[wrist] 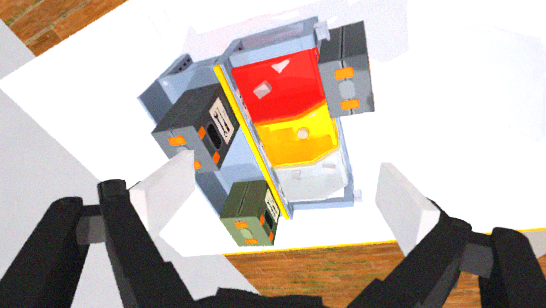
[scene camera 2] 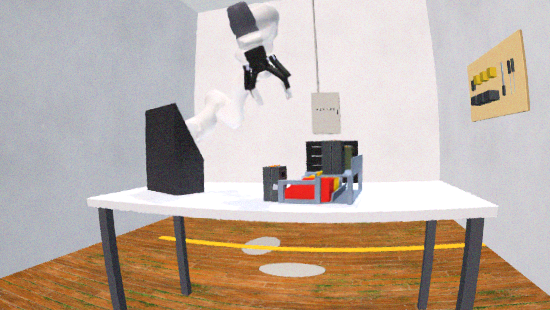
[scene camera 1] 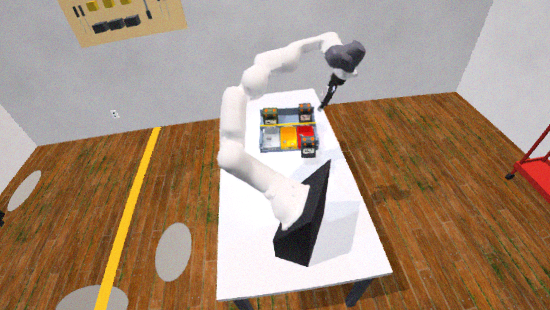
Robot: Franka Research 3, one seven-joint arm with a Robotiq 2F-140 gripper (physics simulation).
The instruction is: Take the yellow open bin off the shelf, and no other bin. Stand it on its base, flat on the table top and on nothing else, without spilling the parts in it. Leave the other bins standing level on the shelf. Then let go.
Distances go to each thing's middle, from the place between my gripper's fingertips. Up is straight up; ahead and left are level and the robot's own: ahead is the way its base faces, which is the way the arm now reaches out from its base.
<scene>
Right now the red bin (scene camera 2: 293,191) is 80 mm ahead of my hand, 90 mm to the left of it and 320 mm below it. Also, from my hand: pale grey bin (wrist: 313,185) (30 mm ahead, 310 mm to the left, 320 mm below); then yellow open bin (wrist: 279,137) (60 mm ahead, 200 mm to the left, 320 mm below).
</scene>
